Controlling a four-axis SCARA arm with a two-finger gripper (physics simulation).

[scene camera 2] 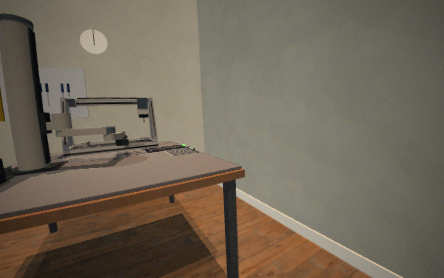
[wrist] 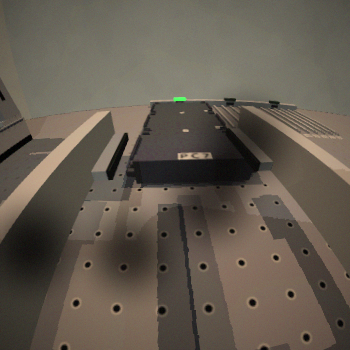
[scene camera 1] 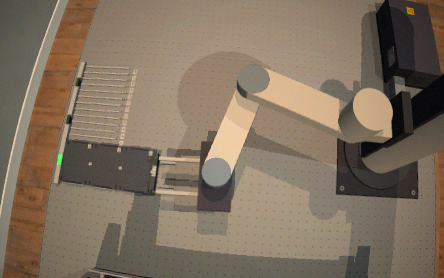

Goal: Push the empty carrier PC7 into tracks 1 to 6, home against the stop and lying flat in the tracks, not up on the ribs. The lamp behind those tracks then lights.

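Places are measured from the arm's base along level axes (x right, y back, z down), in millimetres.
Pixels of known places: gripper, fingertip midpoint: (scene camera 2: 143, 143) (wrist: 176, 120) (scene camera 1: 158, 175); arm's base at its link origin: (scene camera 2: 35, 170) (scene camera 1: 377, 151).
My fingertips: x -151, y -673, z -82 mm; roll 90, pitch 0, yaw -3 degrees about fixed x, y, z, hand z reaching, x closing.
Ahead of a thing's pixels: the offset from my fingertips to its top centre. "spot": to the spot under its first point.
The dark carrier PC7 @(dz +39, dx +16, dy -180 mm) (scene camera 1: 105, 167) (scene camera 2: 160, 149) (wrist: 175, 142) lies in the tracks nearest the front, its far end up against the stop bar @(spot: dz +53, dx +219, dy -344 mm) (scene camera 1: 73, 100). It looks level; the ribs beneath it are hidden. The lamp @(dz +47, dx +16, dy -344 mm) (scene camera 1: 60, 159) (scene camera 2: 183, 145) (wrist: 179, 99) behind it glows green. The PC7 label @(spot: dz +39, dx +16, dy -21 mm) (wrist: 195, 156) faces up at the near end. My gripper (scene camera 1: 158, 175) (wrist: 176, 120) is shut with nothing between its two spaced fingers. In the wrist view the fingertips hang above the carrier's near end, apart from it.
Bare ribs @(spot: dz +70, dx +225, dy -242 mm) (scene camera 1: 102, 102) run beside the carrier, with two unlit lamps (scene camera 1: 79, 81) (scene camera 1: 68, 119) on the stop bar. A gantry frame (scene camera 2: 107, 101) stands at the table's back. A black box @(spot: dz -46, dx +508, dy +757 mm) (scene camera 1: 407, 42) stands beside my arm's base plate (scene camera 1: 377, 192).
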